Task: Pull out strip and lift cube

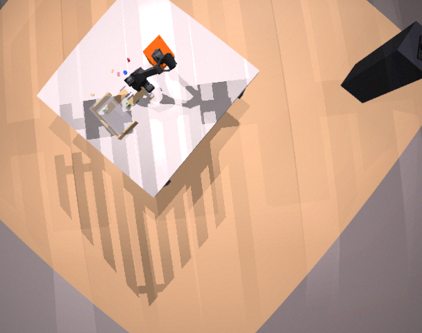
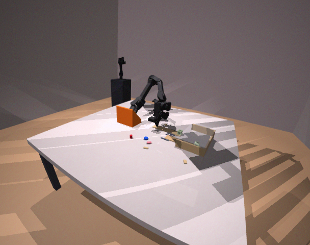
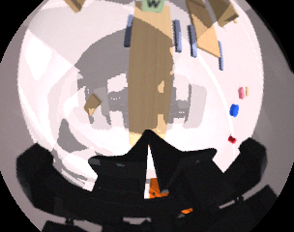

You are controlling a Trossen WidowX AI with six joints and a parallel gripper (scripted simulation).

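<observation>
My gripper tip is 9 cm short of the tan strip and 2 cm to the left of it. Also, from my gripper tip: red cylinder: 9 cm behind, 26 cm to the right, 1 cm above; pink block: 5 cm ahead, 25 cm to the right; blue disc: 1 cm ahead, 22 cm to the right.
</observation>
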